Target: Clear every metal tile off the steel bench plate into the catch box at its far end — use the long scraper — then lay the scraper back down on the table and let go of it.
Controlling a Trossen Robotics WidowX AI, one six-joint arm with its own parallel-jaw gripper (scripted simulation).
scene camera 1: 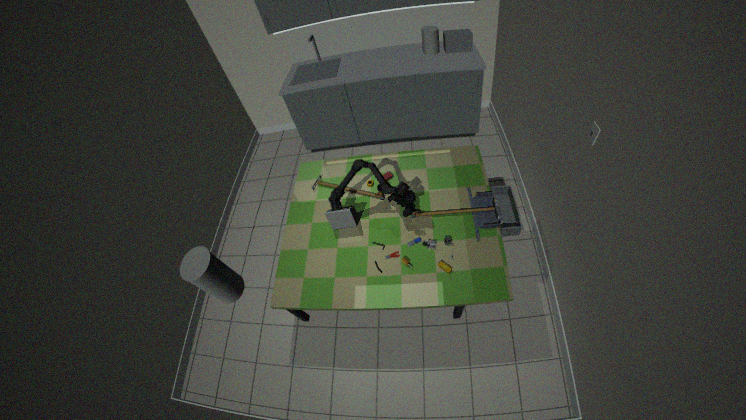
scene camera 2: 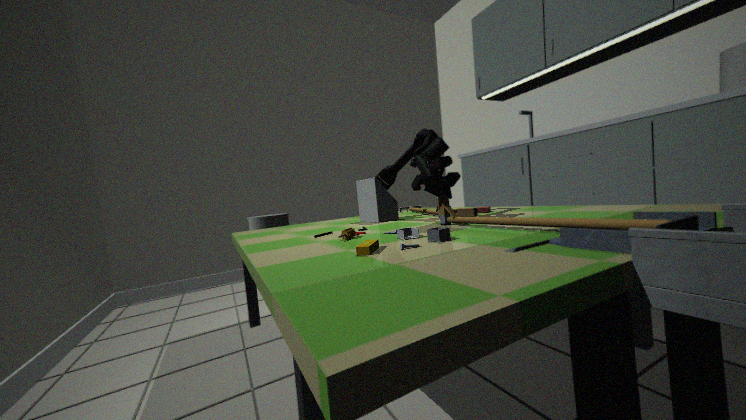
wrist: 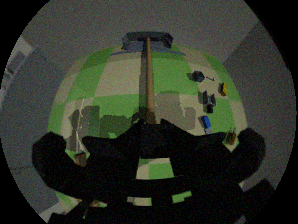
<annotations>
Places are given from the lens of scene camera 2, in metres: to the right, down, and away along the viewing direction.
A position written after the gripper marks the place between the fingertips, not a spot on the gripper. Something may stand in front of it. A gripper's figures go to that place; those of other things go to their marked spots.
gripper (scene camera 2: 447,198): 0.26, -0.04, 1.01
long scraper (scene camera 2: 691,222): 0.56, 0.02, 0.54
</annotations>
